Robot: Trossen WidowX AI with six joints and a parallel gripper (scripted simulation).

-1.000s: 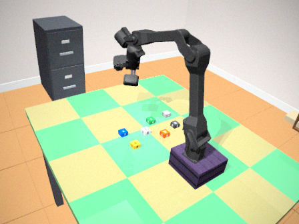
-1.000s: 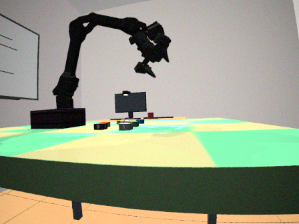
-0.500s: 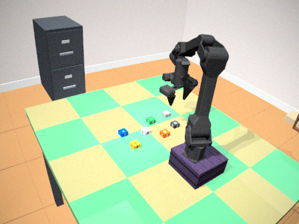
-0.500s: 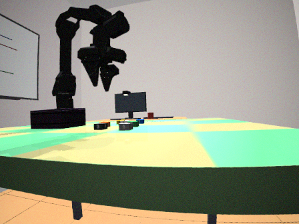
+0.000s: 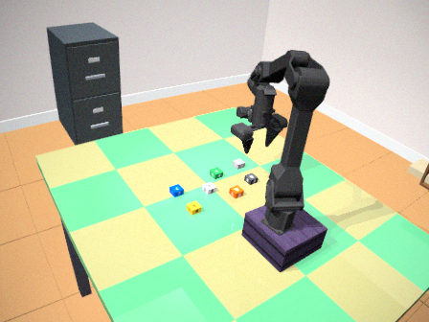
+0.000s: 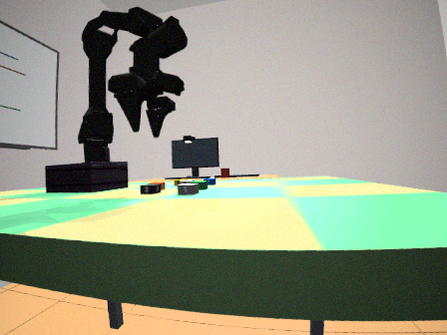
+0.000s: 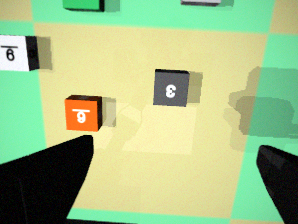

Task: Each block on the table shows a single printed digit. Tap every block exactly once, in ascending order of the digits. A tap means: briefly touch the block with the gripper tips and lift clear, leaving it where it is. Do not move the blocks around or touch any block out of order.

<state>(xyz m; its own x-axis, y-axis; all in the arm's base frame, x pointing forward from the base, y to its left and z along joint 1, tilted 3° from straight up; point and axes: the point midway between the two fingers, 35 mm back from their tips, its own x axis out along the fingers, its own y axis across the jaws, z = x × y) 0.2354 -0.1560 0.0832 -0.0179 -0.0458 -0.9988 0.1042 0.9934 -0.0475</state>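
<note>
Right now the dark grey block is 12 cm below my gripper tip and 1 cm ahead of it. Round my gripper tip: orange block: 12 cm below, 9 cm to the left, 2 cm behind; then white block: 14 cm to the left, 12 cm below, 5 cm ahead; then green block: 12 cm below, 10 cm ahead, 7 cm to the left.
</note>
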